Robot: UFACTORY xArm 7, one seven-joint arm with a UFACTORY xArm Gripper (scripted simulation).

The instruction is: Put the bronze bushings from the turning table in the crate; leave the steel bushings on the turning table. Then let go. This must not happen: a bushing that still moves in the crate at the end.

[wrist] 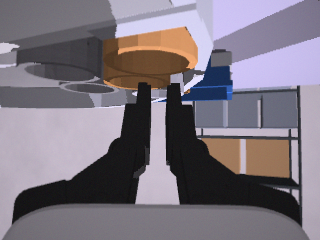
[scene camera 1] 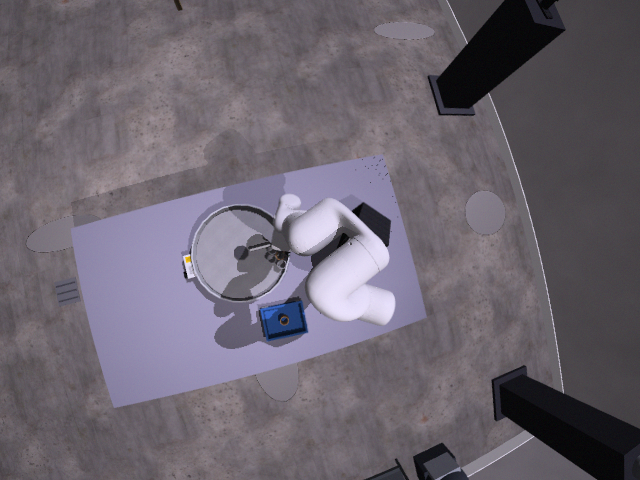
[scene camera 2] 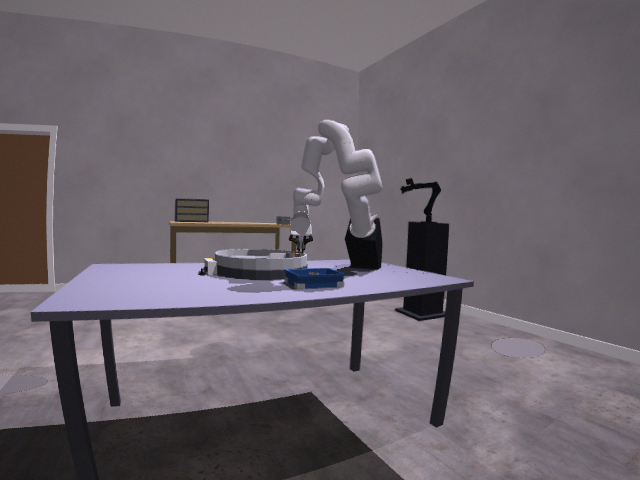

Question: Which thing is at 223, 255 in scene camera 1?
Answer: A round grey turning table.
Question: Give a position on a blue crate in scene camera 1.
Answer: At 275, 330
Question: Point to a bronze bushing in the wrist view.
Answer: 112, 77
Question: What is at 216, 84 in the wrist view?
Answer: A blue crate.
